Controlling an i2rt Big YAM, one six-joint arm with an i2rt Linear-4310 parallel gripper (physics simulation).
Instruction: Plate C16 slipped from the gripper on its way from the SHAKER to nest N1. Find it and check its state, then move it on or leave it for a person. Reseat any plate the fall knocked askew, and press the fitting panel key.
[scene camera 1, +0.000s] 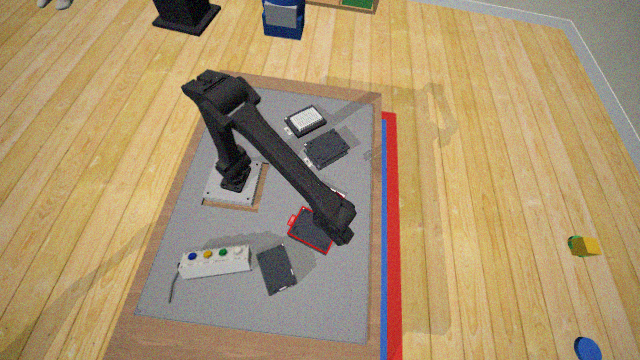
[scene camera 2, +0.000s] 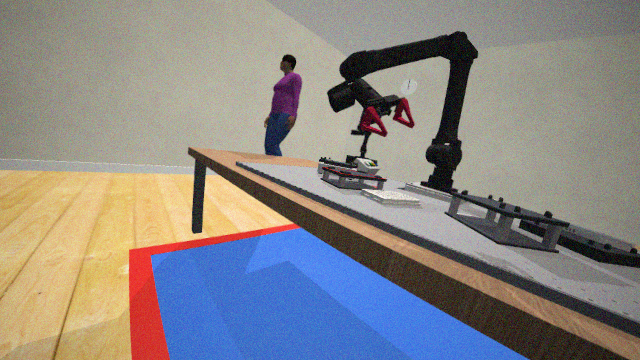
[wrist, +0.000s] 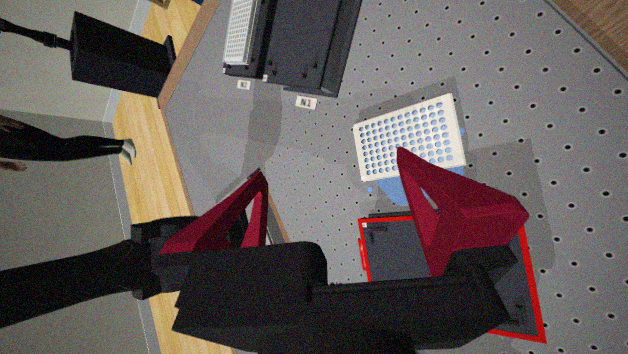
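Where they show: gripper, fingertip midpoint: (scene camera 2: 400, 130) (wrist: 327, 166); arm's base at its link origin: (scene camera 1: 236, 177) (scene camera 2: 438, 189) (wrist: 238, 232).
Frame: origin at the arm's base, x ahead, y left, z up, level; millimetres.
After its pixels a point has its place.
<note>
A white plate with blue wells (wrist: 410, 135) @(x 388, y 31, z -16 mm) (scene camera 2: 391, 196) @(x 396, y 42, z -11 mm) lies flat on the grey mat, well side up, between the N1 nest and a red-edged nest. A blue spill (wrist: 395, 192) @(x 340, y -30, z -24 mm) spreads beside it towards the red-edged nest (scene camera 1: 304, 229) @(x 324, y -134, z 15 mm) (scene camera 2: 352, 176) @(x 417, y -74, z 11 mm) (wrist: 395, 250) @(x 325, y -95, z 15 mm). The arm mostly hides the plate in scene camera 1. My gripper (wrist: 327, 166) @(x 354, y 2, z 152 mm) (scene camera 2: 399, 130) @(x 354, y 2, z 152 mm) is open and empty, above the plate area. Dark nest N1 (scene camera 1: 326, 148) @(x 321, y 226, z 29 mm) (wrist: 310, 45) @(x 325, y 202, z 29 mm) bears no plate. Nest N2 holds a white plate (scene camera 1: 306, 120) @(x 196, y 353, z 19 mm) (wrist: 239, 32) @(x 195, y 355, z 18 mm); its exact seating is unclear. The key panel (scene camera 1: 215, 264) @(x 78, y -333, z 57 mm) (scene camera 2: 367, 166) @(x 137, y -257, z 31 mm) has blue, yellow, green and white keys.
Another dark nest (scene camera 1: 276, 269) @(x 271, y -295, z 30 mm) stands beside the panel. A person in purple (scene camera 2: 286, 97) is beyond the table, and dark-clad legs (wrist: 75, 145) show in the wrist view. A black stand (scene camera 1: 185, 15) (wrist: 117, 55) and a blue bin (scene camera 1: 283, 17) stand on the floor.
</note>
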